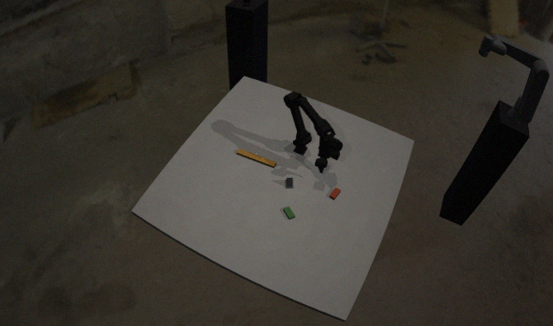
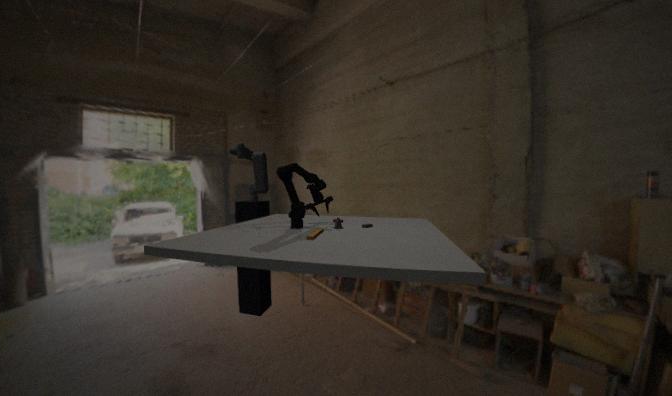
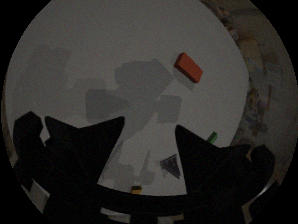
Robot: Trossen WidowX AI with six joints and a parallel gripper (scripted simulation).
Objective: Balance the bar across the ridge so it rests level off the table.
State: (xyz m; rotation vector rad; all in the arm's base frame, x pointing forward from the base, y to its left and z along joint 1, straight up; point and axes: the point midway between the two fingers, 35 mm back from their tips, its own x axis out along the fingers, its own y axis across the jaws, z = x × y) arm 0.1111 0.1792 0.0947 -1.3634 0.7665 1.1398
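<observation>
My gripper tip is now 6 cm short of the bar, 38 cm to the left of it and 5 cm above it. The rest, counted from my gripper tip: green block: 30 cm ahead, 5 cm to the right, 5 cm below; then orange-red block: 8 cm ahead, 11 cm to the left, 5 cm below.
</observation>
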